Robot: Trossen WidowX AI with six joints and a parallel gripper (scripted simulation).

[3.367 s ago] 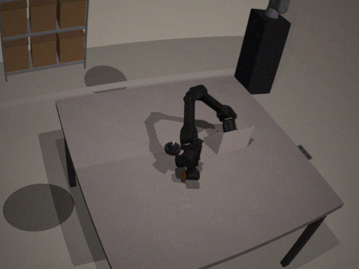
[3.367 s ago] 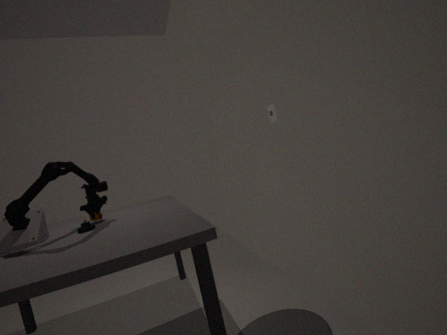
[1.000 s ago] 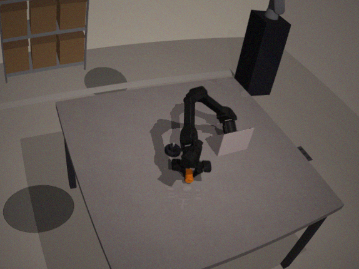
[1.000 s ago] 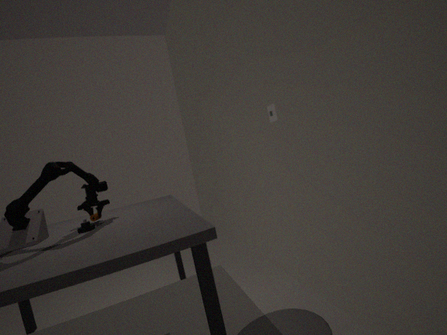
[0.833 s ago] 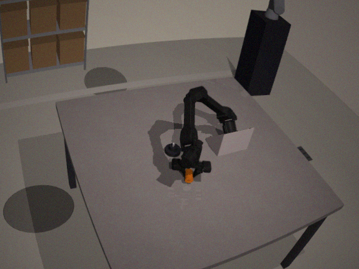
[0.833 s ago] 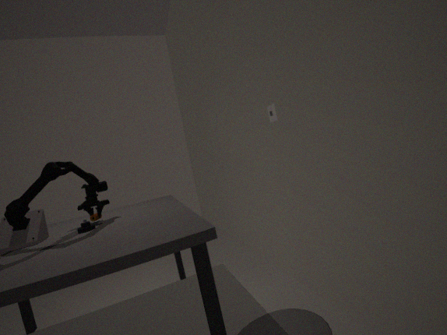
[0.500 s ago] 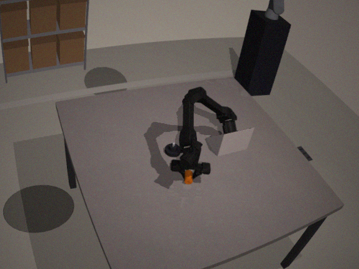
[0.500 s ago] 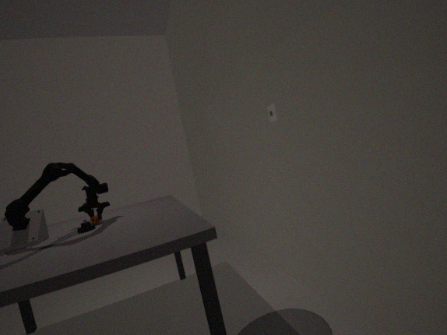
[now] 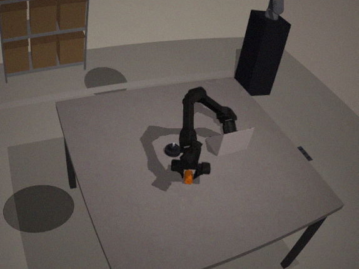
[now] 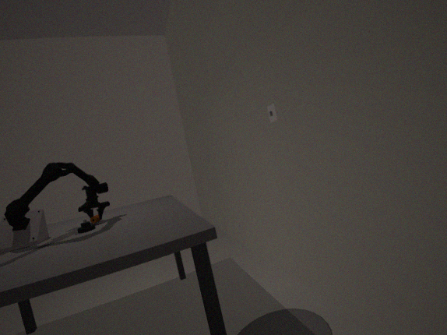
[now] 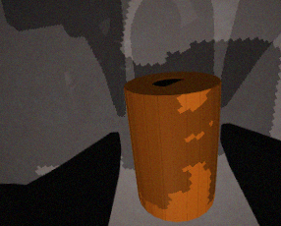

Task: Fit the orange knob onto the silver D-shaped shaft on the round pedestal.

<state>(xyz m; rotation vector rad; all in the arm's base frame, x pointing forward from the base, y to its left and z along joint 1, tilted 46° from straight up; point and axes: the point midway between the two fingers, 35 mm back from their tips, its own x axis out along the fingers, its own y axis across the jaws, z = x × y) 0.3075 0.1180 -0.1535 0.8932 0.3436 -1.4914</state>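
Right now my gripper tip is 10 mm to the right of the orange knob and 10 mm below it. Round my gripper tip: round black pedestal (10 mm ahead, 210 mm to the right, 20 mm above).
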